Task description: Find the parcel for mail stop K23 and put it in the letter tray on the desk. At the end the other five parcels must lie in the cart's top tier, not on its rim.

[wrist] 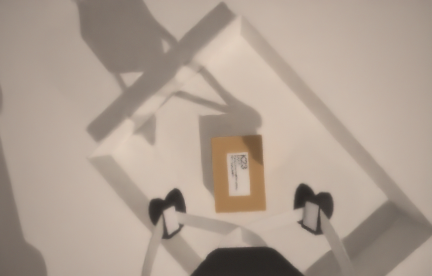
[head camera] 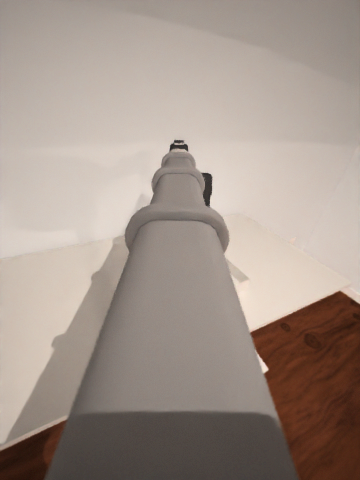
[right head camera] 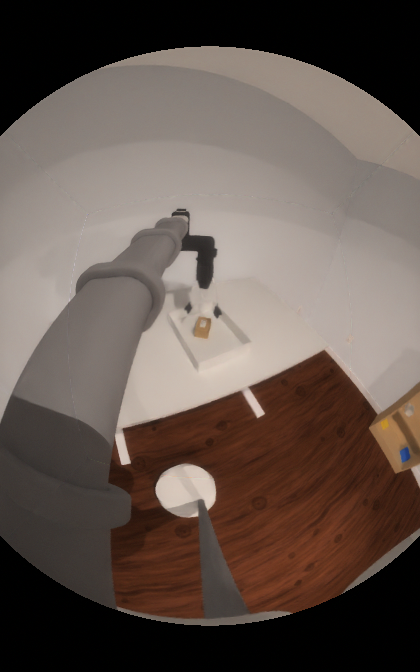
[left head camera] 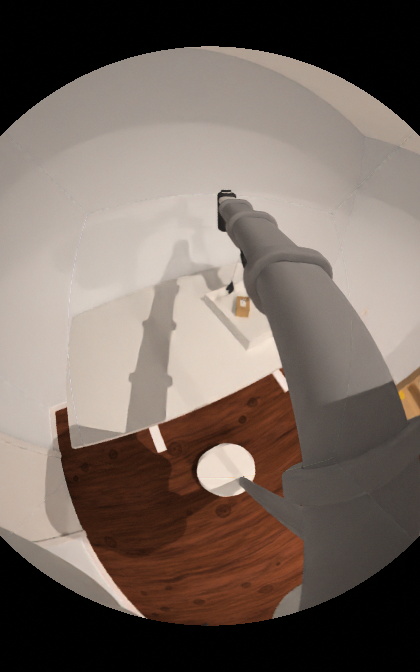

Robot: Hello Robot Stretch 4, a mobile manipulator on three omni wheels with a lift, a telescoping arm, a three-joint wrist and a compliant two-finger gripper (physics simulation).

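Frame: origin at the robot's base, x up, y right, z ahead, level; centimetres.
Seen in the pictures: gripper, between the fingertips: (wrist: 238, 202).
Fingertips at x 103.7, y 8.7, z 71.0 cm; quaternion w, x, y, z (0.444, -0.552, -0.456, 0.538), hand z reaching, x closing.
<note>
A point is followed by its place in that frame.
The parcel (left head camera: 242, 306) (right head camera: 202, 328) (wrist: 239, 173) @(y 9.3, x 97.5, z 72.7 cm) is a small brown box with a white label that reads K23 in the wrist view. It lies flat on the floor of the white letter tray (left head camera: 226, 322) (right head camera: 224, 361) (wrist: 310, 102) @(y 20.1, x 95.1, z 79.0 cm), inside its walls and apart from them. The tray stands on the white desk (head camera: 295, 285) @(y 52.2, x 92.2, z 63.5 cm) (left head camera: 107, 360) (right head camera: 285, 325). My gripper (right head camera: 203, 311) (wrist: 238, 202) @(y 8.7, x 103.7, z 71.0 cm) is open and empty above the tray, its fingertips wide apart and clear of the parcel. The cart and the other five parcels cannot be made out in these views.
My extended arm (head camera: 175, 320) @(y 0.0, x 145.9, z 14.1 cm) (left head camera: 310, 320) (right head camera: 110, 320) reaches over the desk. A white round object (left head camera: 220, 467) (right head camera: 182, 482) is on the wooden floor before the desk. A light-brown box-like unit (left head camera: 412, 400) (right head camera: 387, 442) with yellow and blue patches stands at the right wall.
</note>
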